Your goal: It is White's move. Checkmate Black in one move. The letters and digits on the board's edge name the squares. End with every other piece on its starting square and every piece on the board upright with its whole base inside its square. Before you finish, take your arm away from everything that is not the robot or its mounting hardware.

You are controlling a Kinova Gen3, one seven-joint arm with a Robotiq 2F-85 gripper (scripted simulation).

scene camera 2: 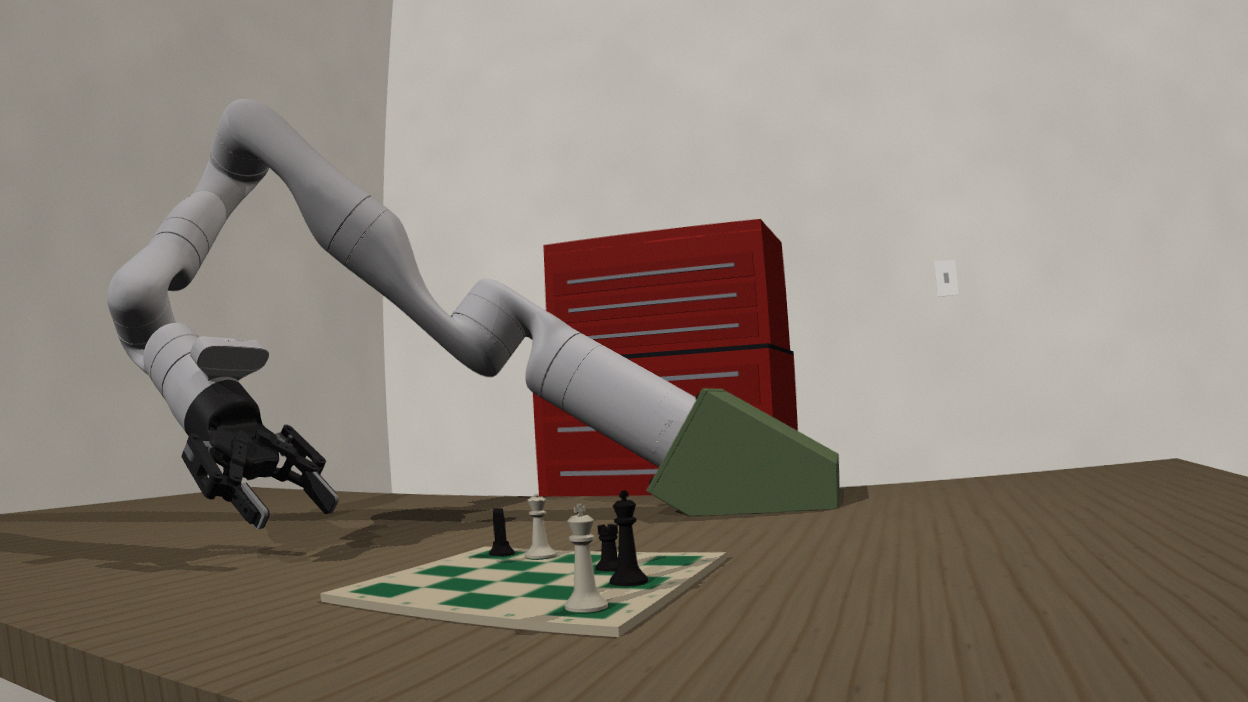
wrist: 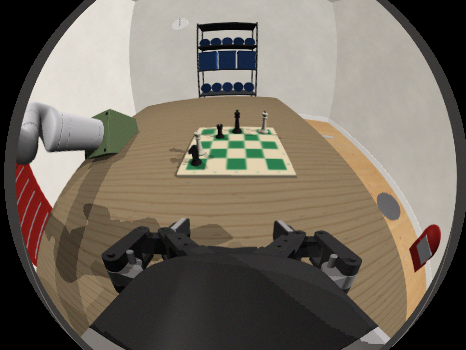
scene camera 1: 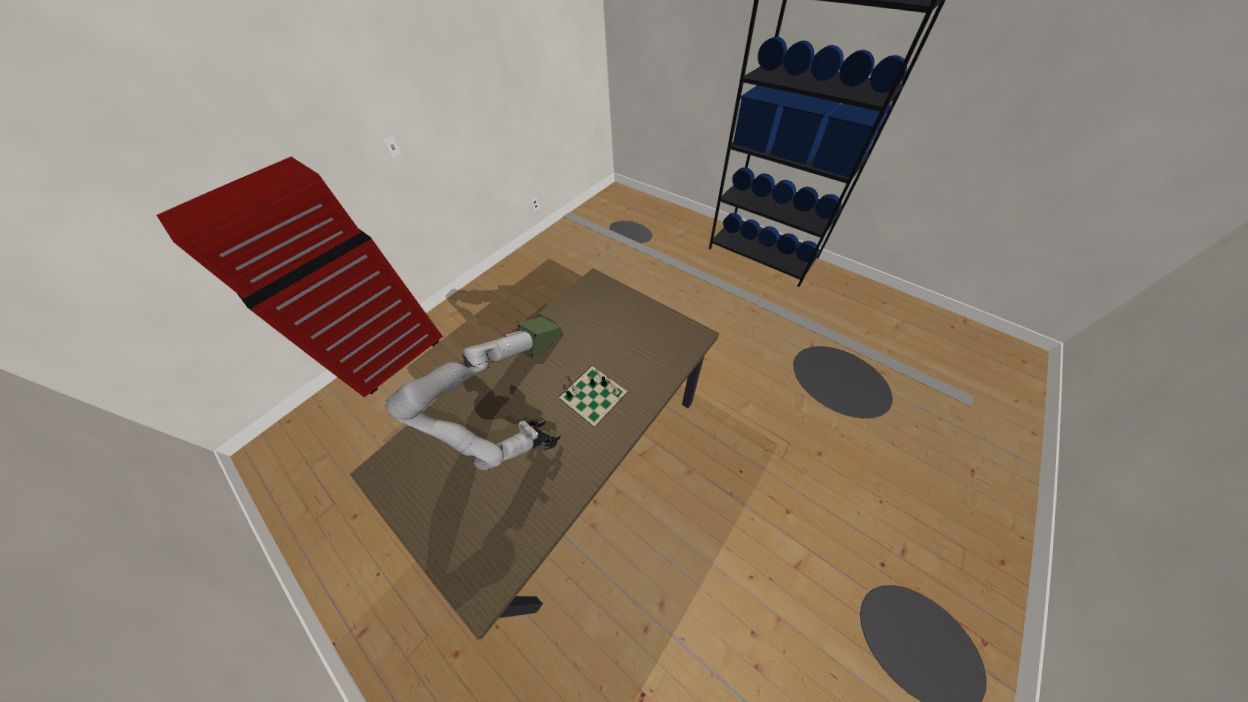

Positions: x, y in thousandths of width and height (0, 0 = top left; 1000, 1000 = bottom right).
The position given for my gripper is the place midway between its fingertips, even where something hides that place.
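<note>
Chessboard (scene camera 2: 413, 844), (scene camera 1: 474, 573), (wrist: 535, 441). Black rook (scene camera 2: 488, 797). White king (scene camera 2: 469, 853). White queen (scene camera 2: 433, 783). My gripper (scene camera 2: 241, 733), (wrist: 497, 656).
</note>
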